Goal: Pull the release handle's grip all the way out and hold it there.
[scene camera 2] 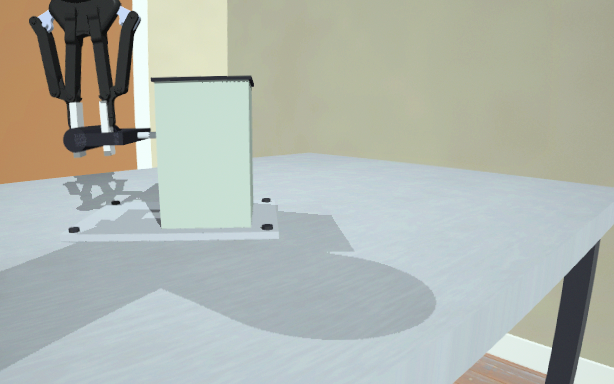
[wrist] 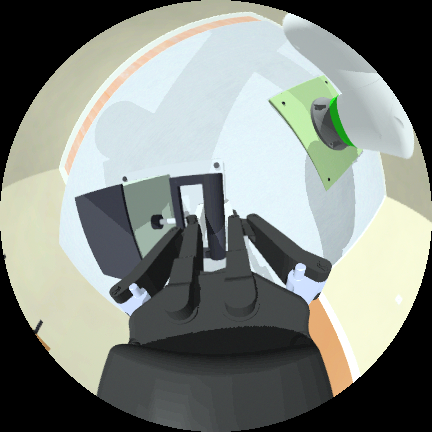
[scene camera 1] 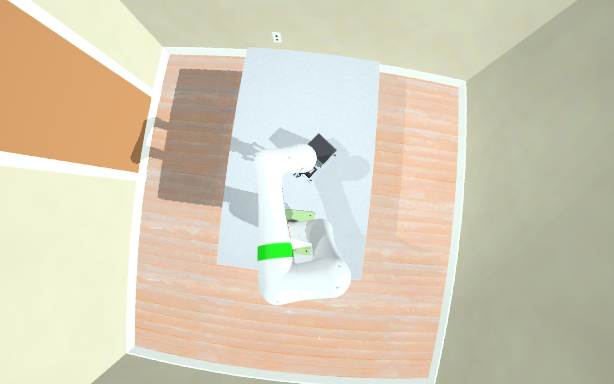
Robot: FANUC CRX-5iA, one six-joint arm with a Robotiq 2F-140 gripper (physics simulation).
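Observation:
The release handle's grip (scene camera 2: pixel 75 140) (wrist: pixel 215 200) is a dark round bar on a dark open frame. A thin pale rod (scene camera 2: pixel 145 135) (wrist: pixel 171 221) joins the frame to the pale green housing (scene camera 2: pixel 205 155) (wrist: pixel 149 205), and a gap shows between frame and housing. The housing has a dark top (scene camera 1: pixel 322 146) (wrist: pixel 107 230) and stands upright on a pale base plate (scene camera 2: pixel 175 234). My gripper (scene camera 2: pixel 92 141) (wrist: pixel 214 209) points down and is shut on the grip, one finger inside the frame opening and the other on the bar's outer side. In scene camera 1 the arm partly hides the gripper.
The base plate lies on the pale grey table (scene camera 1: pixel 310 95) (scene camera 2: pixel 450 225) and has black bolts (scene camera 2: pixel 267 227) at its corners. The white arm (scene camera 1: pixel 271 200) reaches over the table from its light green mounting plate (scene camera 1: pixel 302 215) (wrist: pixel 300 110). A wall stands behind the table.

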